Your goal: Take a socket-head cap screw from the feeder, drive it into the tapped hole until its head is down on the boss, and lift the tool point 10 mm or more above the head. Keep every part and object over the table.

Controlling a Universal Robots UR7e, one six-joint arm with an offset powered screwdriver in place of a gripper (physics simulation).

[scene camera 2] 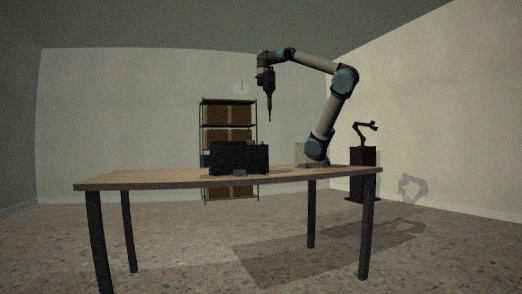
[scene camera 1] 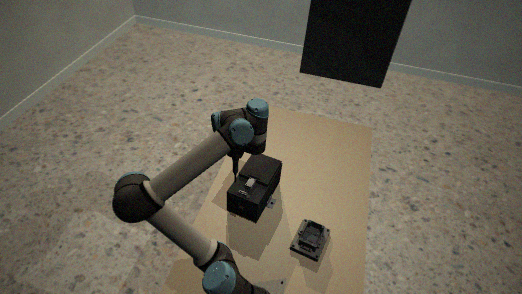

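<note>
The feeder (scene camera 1: pixel 267 167) (scene camera 2: pixel 239 159) is a black box on the table, with a small light piece and a slot on its top. My gripper, the powered screwdriver (scene camera 1: pixel 235 179) (scene camera 2: pixel 270 120), points straight down. In the scene camera 2 view its tip is well above the feeder's top, near its right end. Whether a screw sits on the tip is too small to tell. A dark part on a square base plate (scene camera 1: pixel 300 247) lies apart from the feeder, lower right in the scene camera 1 view. Its tapped hole and boss cannot be made out, and it does not show in the scene camera 2 view.
A small grey bracket (scene camera 1: pixel 271 203) (scene camera 2: pixel 240 172) stands at the feeder's side. The wooden table (scene camera 1: pixel 340 150) (scene camera 2: pixel 150 175) carries the arm's base. A shelf rack (scene camera 2: pixel 202 130) with boxes and a dark pedestal (scene camera 2: pixel 362 175) stand behind. A black panel (scene camera 1: pixel 352 40) hangs at the top.
</note>
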